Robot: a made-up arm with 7 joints. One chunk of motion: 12 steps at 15 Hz.
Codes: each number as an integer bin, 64 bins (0 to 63) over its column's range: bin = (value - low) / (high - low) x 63, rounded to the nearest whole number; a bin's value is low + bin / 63 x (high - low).
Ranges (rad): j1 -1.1..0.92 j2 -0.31..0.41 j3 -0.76..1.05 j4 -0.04..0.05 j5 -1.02..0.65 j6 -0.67..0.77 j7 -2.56..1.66
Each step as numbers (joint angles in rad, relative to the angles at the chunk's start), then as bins.
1 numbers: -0.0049 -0.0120 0.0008 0.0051 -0.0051 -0.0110 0.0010
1 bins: 34 26 26 32 38 29 38
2 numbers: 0.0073 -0.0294 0.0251 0.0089 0.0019 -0.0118 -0.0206
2 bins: 35 25 27 34 39 29 38
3 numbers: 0.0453 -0.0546 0.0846 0.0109 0.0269 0.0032 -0.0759
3 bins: 36 22 29 36 39 29 37
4 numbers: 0.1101 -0.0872 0.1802 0.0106 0.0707 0.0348 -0.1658
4 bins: 38 19 33 35 41 31 36
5 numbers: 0.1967 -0.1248 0.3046 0.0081 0.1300 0.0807 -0.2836
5 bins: 40 16 37 34 43 33 34
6 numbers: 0.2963 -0.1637 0.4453 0.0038 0.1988 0.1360 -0.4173
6 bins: 44 13 42 31 46 35 32
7 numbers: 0.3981 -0.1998 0.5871 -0.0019 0.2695 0.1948 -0.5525
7 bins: 47 10 47 27 49 38 30
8 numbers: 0.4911 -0.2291 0.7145 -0.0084 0.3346 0.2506 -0.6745
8 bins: 50 7 51 22 51 40 28
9 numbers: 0.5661 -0.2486 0.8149 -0.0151 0.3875 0.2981 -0.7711
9 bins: 52 5 55 17 53 42 27
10 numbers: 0.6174 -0.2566 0.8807 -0.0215 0.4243 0.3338 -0.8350
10 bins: 54 5 57 13 54 44 26
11 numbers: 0.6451 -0.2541 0.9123 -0.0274 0.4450 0.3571 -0.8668
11 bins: 54 5 58 9 55 45 25
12 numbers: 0.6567 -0.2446 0.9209 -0.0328 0.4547 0.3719 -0.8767
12 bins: 55 6 59 5 56 46 25
